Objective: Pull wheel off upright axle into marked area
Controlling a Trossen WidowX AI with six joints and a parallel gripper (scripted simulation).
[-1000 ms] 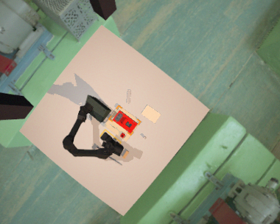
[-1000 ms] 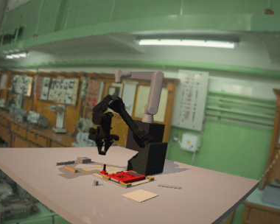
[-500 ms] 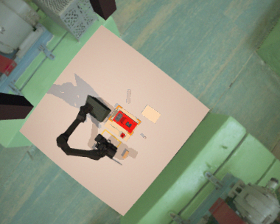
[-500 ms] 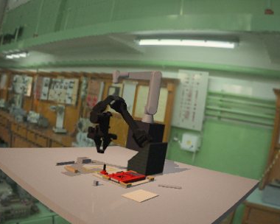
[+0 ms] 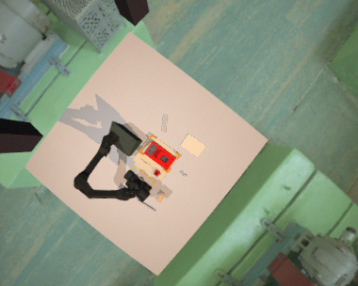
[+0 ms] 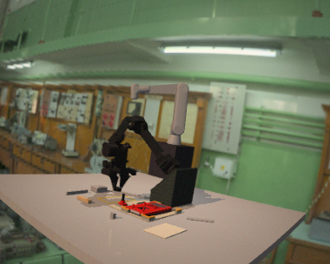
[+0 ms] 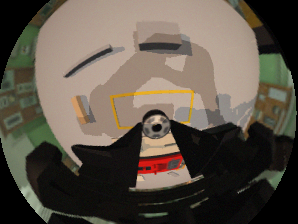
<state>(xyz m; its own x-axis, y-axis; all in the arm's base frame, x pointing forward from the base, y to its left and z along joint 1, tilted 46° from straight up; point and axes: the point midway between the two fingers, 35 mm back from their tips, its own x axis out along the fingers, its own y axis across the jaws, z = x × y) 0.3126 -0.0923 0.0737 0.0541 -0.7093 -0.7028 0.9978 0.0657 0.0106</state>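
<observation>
The grey wheel lies right at my gripper tip. Round my gripper tip: tan card (120 mm ahead, 410 mm to the left, 50 mm below); then grey block (10 mm behind, 150 mm to the right, 40 mm below); then grey strip (140 mm behind, 400 mm to the left, 50 mm below).
</observation>
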